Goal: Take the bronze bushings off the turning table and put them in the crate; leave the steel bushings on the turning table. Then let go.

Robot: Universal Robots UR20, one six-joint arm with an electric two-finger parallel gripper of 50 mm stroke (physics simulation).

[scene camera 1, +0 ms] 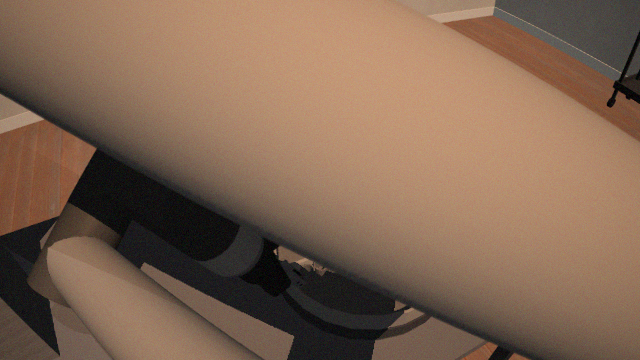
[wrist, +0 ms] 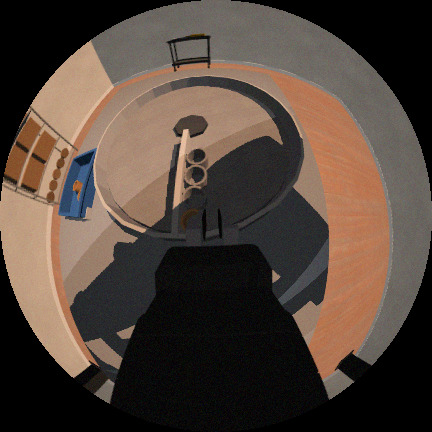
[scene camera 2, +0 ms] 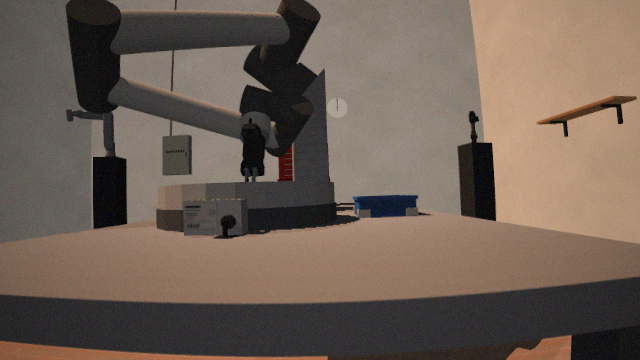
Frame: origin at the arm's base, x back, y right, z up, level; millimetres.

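Seen in the pictures: gripper, fingertip midpoint: (scene camera 1: 299,280) (wrist: 211,217); arm's base at its link origin: (scene camera 2: 306,95).
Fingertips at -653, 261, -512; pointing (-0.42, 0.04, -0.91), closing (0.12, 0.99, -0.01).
Note:
Pixels of each thing's top centre, then the offset from my fingertips to it, as dx, dy, dz. "*": a spot on its surface instead.
- bronze bushing at its top centre: (wrist: 192,220) -1, -24, -10
- blue crate at its top centre: (scene camera 2: 381,196) (wrist: 72,181) -163, -365, -38
- orange-bronze bushing at its top centre: (wrist: 74,184) -164, -380, -58
- straight guide bar at a spot on its surface: (wrist: 182,170) * -70, -29, -3
- dark octagonal hub at its top centre: (wrist: 190,123) -190, -13, -27
- grey control box at a spot on its surface: (scene camera 2: 200,218) * -437, +47, -60
My gripper (scene camera 2: 250,176) (wrist: 211,217) points down over the near part of the turning table (scene camera 2: 220,195) (wrist: 299,165). Its fingers are partly open with nothing seen between them. In the wrist view a bronze bushing (wrist: 187,218) sits just left of the fingers, close to them. Three steel bushings (wrist: 196,149) (wrist: 206,176) (wrist: 194,188) stand in a row beyond it; the nearest is in shadow. The blue crate (scene camera 2: 385,206) (wrist: 89,170) is left of the turning table in the wrist view, with an orange-bronze bushing (wrist: 77,187) in it. The arm hides most of scene camera 1's view.
A straight guide bar (wrist: 182,170) runs beside the row of bushings, reaching toward a dark octagonal hub (wrist: 192,125). The turning table has a raised rim. A grey control box (scene camera 2: 200,218) stands before it, and a tall grey panel (scene camera 2: 312,135) rises near the arm.

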